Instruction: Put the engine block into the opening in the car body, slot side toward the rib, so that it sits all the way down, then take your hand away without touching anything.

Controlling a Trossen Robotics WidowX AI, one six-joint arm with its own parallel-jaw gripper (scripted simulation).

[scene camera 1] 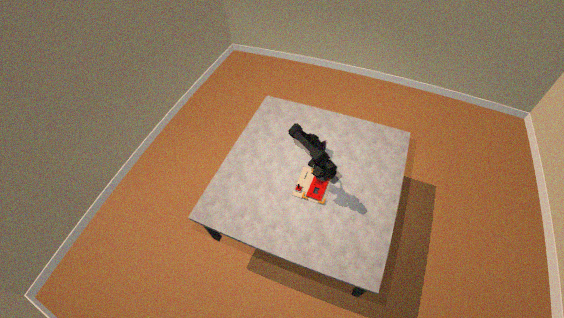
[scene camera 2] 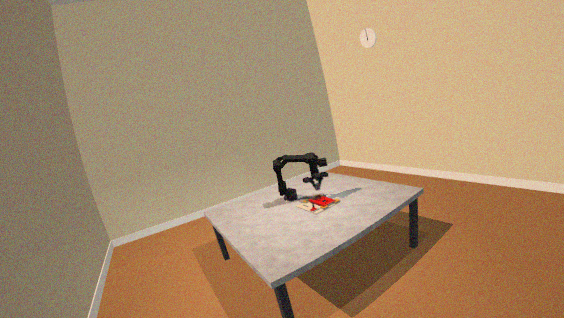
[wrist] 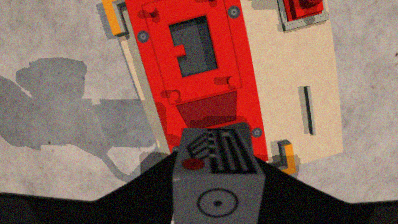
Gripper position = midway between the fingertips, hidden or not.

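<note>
A grey engine block is held by the gripper (wrist: 211,159).
</note>
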